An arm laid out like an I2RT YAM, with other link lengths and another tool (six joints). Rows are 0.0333 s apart.
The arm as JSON. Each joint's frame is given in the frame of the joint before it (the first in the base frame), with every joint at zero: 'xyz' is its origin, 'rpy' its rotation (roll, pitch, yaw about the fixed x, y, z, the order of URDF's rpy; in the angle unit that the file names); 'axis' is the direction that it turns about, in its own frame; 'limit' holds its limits. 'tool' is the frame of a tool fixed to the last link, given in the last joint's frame.
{
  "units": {
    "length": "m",
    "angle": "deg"
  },
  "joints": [
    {
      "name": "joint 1",
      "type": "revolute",
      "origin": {
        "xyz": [
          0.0,
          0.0,
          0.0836
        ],
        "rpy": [
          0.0,
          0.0,
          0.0
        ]
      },
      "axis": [
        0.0,
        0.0,
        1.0
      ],
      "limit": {
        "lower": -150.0,
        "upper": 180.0
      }
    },
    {
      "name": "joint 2",
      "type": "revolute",
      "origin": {
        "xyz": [
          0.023,
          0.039,
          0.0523
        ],
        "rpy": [
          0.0,
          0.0,
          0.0
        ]
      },
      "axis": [
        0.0,
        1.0,
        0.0
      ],
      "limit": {
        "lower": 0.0,
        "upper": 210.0
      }
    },
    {
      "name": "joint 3",
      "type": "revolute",
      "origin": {
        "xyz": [
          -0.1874,
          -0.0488,
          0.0
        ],
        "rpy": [
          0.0,
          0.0,
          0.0
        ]
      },
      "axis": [
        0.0,
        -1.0,
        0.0
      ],
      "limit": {
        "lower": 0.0,
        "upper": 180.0
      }
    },
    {
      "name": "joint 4",
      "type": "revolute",
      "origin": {
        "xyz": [
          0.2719,
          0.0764,
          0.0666
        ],
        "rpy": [
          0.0,
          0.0,
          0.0
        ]
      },
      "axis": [
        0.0,
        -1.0,
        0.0
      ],
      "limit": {
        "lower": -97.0,
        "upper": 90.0
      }
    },
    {
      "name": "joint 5",
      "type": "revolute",
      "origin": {
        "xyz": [
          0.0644,
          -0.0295,
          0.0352
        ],
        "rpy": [
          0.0,
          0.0,
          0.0
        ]
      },
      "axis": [
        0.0,
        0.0,
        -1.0
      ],
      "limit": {
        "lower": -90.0,
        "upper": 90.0
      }
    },
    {
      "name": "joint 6",
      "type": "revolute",
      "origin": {
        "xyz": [
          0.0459,
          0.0,
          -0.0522
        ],
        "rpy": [
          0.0,
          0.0,
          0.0
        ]
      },
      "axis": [
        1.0,
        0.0,
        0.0
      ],
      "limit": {
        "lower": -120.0,
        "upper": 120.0
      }
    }
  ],
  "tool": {
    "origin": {
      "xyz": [
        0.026,
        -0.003,
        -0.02
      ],
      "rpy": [
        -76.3,
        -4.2,
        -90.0
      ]
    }
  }
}
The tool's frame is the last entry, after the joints.
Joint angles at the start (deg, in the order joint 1, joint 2, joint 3, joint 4, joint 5, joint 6): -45.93, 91.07, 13.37, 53.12, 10.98, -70.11
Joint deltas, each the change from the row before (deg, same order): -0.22, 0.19, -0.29, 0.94, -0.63, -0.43; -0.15, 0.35, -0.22, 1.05, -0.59, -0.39; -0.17, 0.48, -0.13, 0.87, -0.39, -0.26; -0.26, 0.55, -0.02, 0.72, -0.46, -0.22; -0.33, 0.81, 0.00, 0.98, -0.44, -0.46; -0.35, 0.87, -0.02, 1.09, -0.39, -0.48; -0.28, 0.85, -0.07, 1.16, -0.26, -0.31; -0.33, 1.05, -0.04, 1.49, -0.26, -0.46
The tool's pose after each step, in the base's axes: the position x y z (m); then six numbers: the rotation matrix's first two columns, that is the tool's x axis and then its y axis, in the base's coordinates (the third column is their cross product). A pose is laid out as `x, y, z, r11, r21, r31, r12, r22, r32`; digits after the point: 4 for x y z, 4 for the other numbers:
0.1832, -0.1840, -0.0020, 0.0565, -0.4326, 0.8998, -0.7272, -0.6354, -0.2598
0.1829, -0.1837, -0.0023, 0.0574, -0.4261, 0.9028, -0.7202, -0.6440, -0.2582
0.1823, -0.1835, -0.0031, 0.0581, -0.4225, 0.9045, -0.7165, -0.6486, -0.2569
0.1816, -0.1837, -0.0040, 0.0589, -0.4207, 0.9053, -0.7134, -0.6521, -0.2567
0.1806, -0.1841, -0.0054, 0.0624, -0.4166, 0.9069, -0.7110, -0.6563, -0.2526
0.1793, -0.1844, -0.0067, 0.0658, -0.4118, 0.9089, -0.7093, -0.6600, -0.2477
0.1780, -0.1844, -0.0081, 0.0664, -0.4075, 0.9108, -0.7084, -0.6621, -0.2446
0.1765, -0.1845, -0.0094, 0.0671, -0.3999, 0.9141, -0.7074, -0.6651, -0.2391

